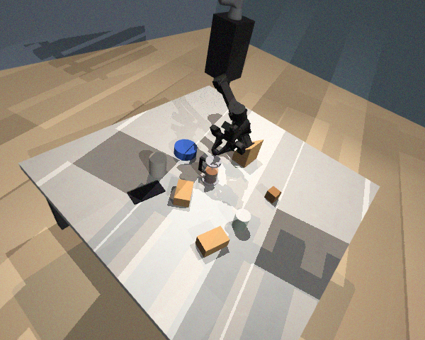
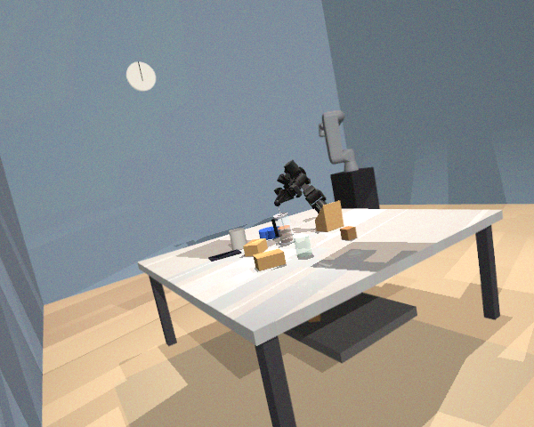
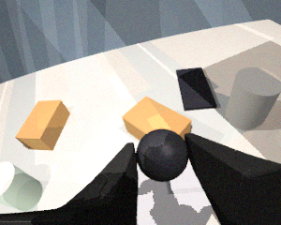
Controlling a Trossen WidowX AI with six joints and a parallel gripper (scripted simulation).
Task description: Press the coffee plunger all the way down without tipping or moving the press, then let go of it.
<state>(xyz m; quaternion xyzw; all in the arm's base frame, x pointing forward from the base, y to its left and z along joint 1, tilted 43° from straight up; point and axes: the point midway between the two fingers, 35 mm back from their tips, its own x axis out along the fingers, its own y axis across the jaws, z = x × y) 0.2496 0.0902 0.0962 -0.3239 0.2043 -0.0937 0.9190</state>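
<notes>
Now: the coffee press 10 cm below my gripper tip, 2 cm to the right of it and 1 cm behind it. Also, from my gripper tip: pale cylinder 20 cm to the right, 15 cm below, 14 cm ahead; then dark flat slab 26 cm ahead, 20 cm below, 13 cm to the right; then blue disc 22 cm to the right, 18 cm below, 6 cm behind.
</notes>
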